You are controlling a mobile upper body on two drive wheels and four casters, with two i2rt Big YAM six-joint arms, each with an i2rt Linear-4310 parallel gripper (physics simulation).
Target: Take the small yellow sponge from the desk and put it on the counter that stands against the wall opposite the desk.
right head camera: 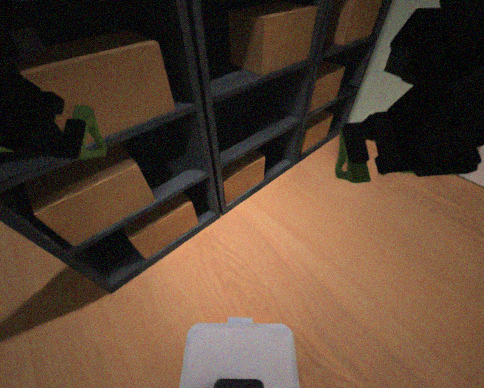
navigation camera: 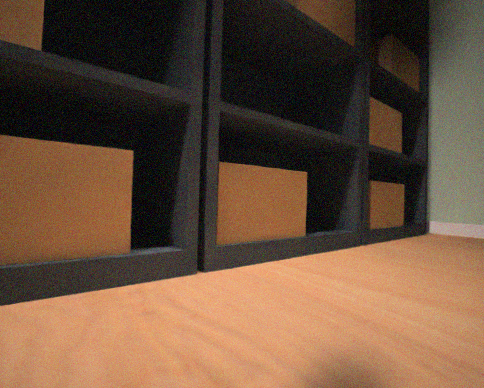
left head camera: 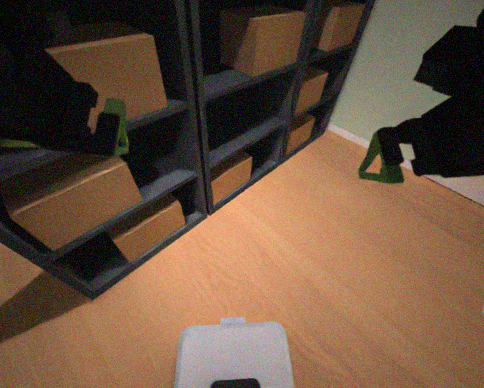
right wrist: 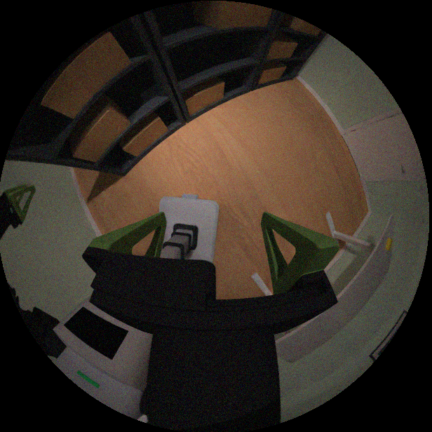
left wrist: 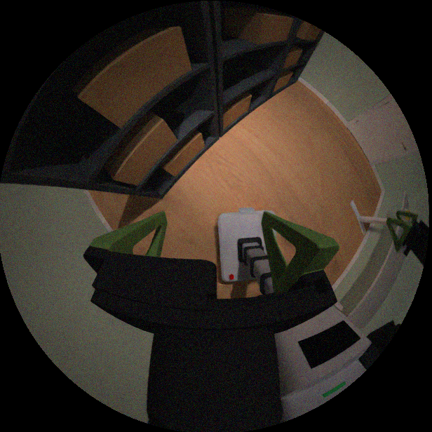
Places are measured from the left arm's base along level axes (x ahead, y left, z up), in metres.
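Pixels of known places: left gripper, fingertip midpoint: (right head camera: pixel 75 149) (left head camera: pixel 92 145); right gripper, fingertip midpoint: (right head camera: pixel 368 170) (left head camera: pixel 387 172).
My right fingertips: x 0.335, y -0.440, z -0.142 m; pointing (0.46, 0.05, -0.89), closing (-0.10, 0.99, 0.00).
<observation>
Behind a point stands the place of what it marks.
The small yellow sponge (right wrist: pixel 388 244) lies near the far end of the pale desk (right wrist: pixel 345 305), at the right of the right wrist view. In the left wrist view the desk (left wrist: pixel 384 287) runs along the right side, and my right gripper (left wrist: pixel 391 215) shows in front of its far end. The sponge does not show in the head views. My left gripper (left wrist: pixel 213 216) (right wrist: pixel 29 186) is open and empty. My right gripper (right wrist: pixel 213 216) is open and empty too. Both are in the air, well away from the sponge. The counter does not show in these views.
A dark shelf unit (left head camera: pixel 201 125) (right head camera: pixel 205 125) {x 1.136, y -0.044, z -0.549 m} (left wrist: pixel 216 90) (right wrist: pixel 167 85) (navigation camera: pixel 200 150) {x 1.137, y -0.044, z -1.042 m} with several brown boxes stands close ahead and left. A green wall (navigation camera: pixel 457 115) {x 2.392, y -1.645, z -0.535 m} is at the right. A white door (left wrist: pixel 382 132) (right wrist: pixel 385 152) is beyond. White desk feet (right wrist: pixel 331 224) stand on the floor.
</observation>
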